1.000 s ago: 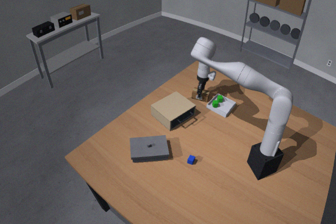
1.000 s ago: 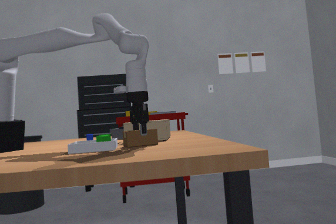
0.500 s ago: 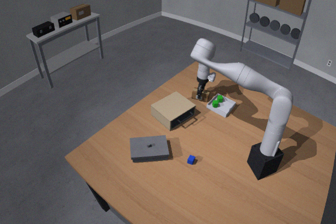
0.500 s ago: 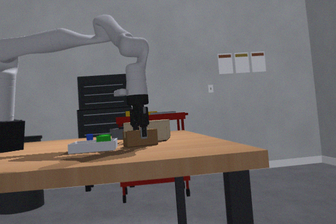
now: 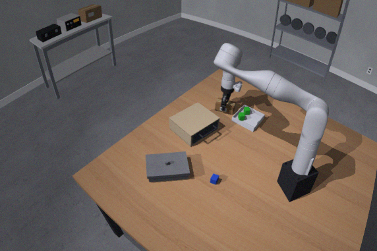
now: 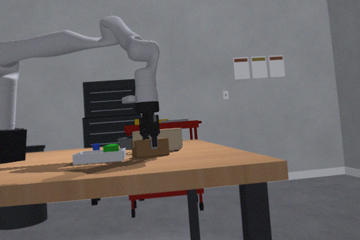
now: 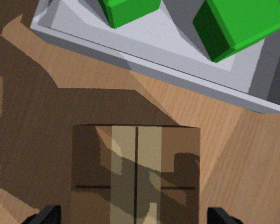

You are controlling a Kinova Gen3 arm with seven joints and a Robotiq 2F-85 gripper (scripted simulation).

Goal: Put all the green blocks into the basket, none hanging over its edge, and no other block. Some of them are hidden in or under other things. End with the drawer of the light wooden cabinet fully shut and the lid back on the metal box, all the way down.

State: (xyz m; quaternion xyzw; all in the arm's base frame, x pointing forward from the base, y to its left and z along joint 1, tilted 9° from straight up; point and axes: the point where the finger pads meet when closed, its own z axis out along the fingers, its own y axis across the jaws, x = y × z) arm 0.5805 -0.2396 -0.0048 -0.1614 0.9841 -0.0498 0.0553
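Now: hand right at the cardboard box. Round my hand: drawer (10 mm ahead, 250 mm to the left); white basket (150 mm behind, 20 mm to the right, 20 mm below); light wooden cabinet (20 mm ahead, 250 mm to the left, 10 mm above).
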